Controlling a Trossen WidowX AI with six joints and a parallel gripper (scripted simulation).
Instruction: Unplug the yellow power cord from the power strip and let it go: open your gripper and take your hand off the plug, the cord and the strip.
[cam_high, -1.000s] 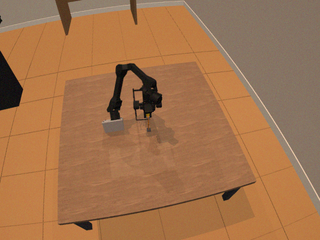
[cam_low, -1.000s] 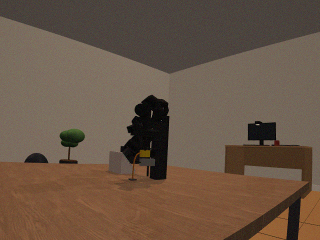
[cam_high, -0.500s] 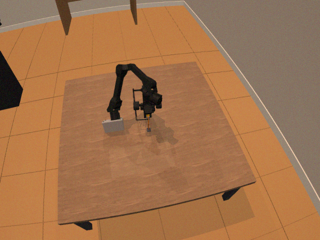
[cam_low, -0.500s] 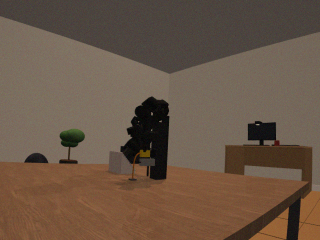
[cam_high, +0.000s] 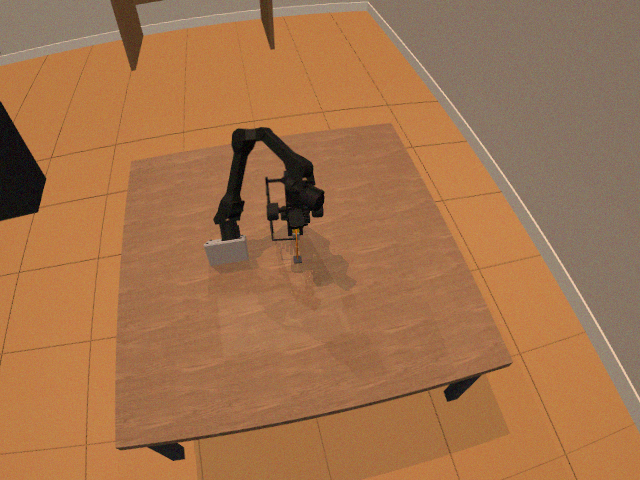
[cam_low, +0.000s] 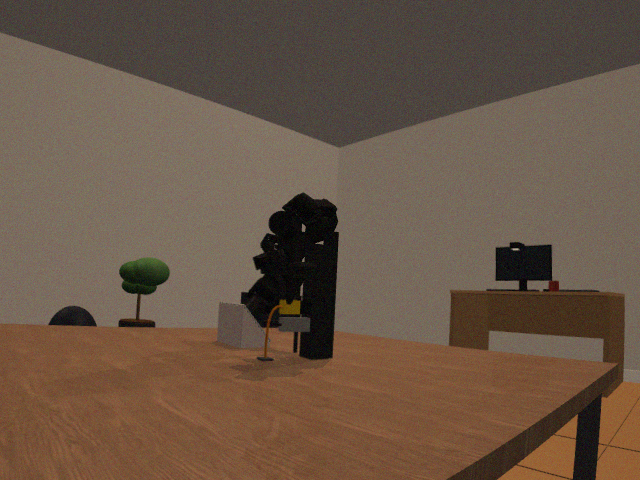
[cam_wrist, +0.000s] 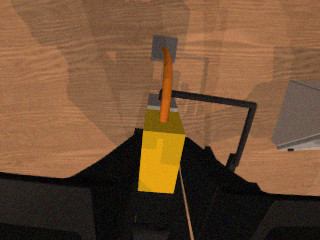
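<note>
Now: the yellow plug 3 cm to the left of my gripper tip.
</note>
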